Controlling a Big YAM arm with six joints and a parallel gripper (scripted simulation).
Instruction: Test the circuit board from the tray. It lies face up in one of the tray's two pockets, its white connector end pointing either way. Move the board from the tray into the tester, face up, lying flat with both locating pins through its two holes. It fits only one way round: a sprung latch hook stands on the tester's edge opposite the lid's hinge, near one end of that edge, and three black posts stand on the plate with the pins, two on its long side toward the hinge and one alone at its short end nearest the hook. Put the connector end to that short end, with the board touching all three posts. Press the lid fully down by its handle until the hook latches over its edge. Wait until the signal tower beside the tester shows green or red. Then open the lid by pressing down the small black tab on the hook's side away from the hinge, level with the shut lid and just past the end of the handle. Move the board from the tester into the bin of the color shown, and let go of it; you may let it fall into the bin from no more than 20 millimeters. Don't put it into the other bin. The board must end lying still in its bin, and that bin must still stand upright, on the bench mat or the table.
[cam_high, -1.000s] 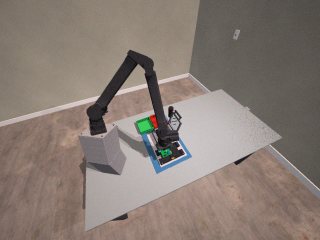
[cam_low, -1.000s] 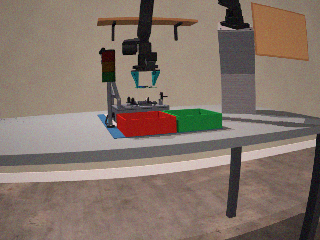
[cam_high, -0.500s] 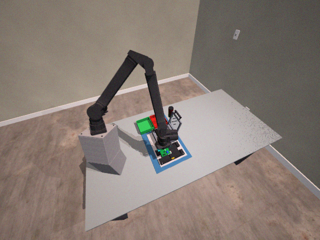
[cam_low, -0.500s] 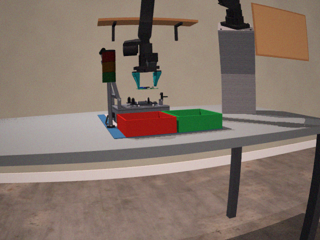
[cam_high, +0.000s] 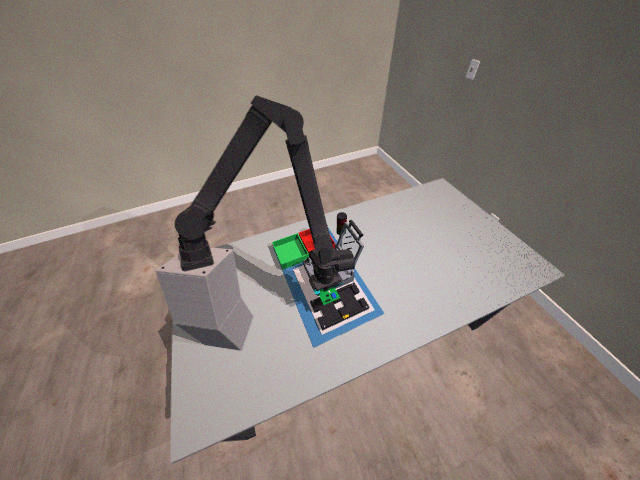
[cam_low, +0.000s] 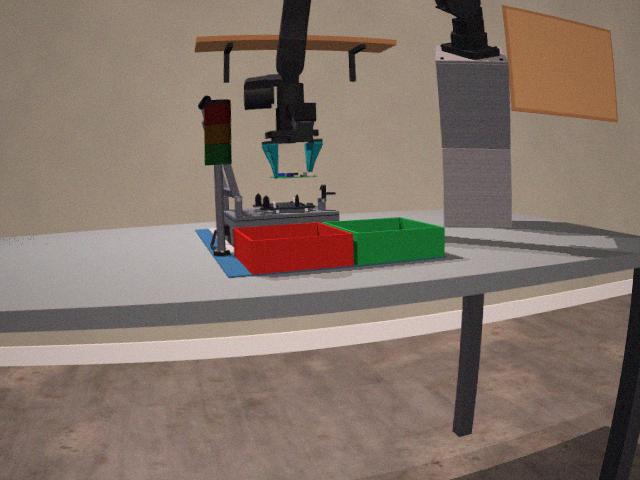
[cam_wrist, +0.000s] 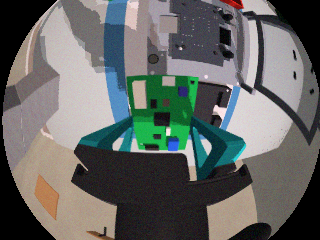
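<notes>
Now: the tester plate 6 cm ahead of my hand, 13 cm to the left of it and 5 cm below it. Also, from my hand: tester lid: 18 cm ahead, 12 cm to the left, 6 cm above; then green circuit board: right at my hand; then latch hook: 19 cm to the left, 3 cm below.
</notes>
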